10 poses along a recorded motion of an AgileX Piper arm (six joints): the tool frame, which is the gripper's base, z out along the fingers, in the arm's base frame.
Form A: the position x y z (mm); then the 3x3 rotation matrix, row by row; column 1 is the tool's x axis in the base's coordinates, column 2 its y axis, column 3 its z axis. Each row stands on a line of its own.
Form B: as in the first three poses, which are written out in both.
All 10 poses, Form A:
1:
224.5 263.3 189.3
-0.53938 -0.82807 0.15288
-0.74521 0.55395 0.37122
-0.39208 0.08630 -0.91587
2:
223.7 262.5 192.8
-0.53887 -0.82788 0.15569
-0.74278 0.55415 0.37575
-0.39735 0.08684 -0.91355
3:
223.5 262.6 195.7
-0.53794 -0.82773 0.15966
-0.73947 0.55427 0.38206
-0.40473 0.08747 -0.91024
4:
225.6 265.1 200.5
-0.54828 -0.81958 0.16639
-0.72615 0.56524 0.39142
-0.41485 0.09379 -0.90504
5:
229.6 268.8 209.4
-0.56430 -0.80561 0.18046
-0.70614 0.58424 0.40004
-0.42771 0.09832 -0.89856
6:
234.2 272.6 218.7
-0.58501 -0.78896 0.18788
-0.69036 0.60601 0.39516
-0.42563 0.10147 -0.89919
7:
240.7 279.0 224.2
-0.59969 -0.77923 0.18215
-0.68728 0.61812 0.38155
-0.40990 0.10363 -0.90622
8:
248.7 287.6 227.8
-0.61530 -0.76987 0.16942
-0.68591 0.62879 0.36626
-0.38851 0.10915 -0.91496
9:
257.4 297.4 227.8
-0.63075 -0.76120 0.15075
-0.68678 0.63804 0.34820
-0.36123 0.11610 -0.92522
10:
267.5 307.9 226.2
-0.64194 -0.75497 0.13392
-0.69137 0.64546 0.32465
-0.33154 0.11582 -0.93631
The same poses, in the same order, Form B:
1: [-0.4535 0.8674 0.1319 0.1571 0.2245 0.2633 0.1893]
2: [-0.4529 0.8670 0.1334 0.1595 0.2237 0.2625 0.1928]
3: [-0.4522 0.8664 0.1355 0.1629 0.2235 0.2626 0.1957]
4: [-0.4448 0.8687 0.1396 0.1673 0.2256 0.2651 0.2005]
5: [-0.4330 0.8728 0.1427 0.1742 0.2296 0.2688 0.2094]
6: [-0.4208 0.8790 0.1413 0.1745 0.2342 0.2726 0.2187]
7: [-0.4149 0.8837 0.1373 0.1675 0.2407 0.2790 0.2242]
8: [-0.4095 0.8887 0.1337 0.1570 0.2487 0.2876 0.2278]
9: [-0.4051 0.8936 0.1299 0.1432 0.2574 0.2974 0.2278]
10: [-0.4028 0.8977 0.1227 0.1296 0.2675 0.3079 0.2262]
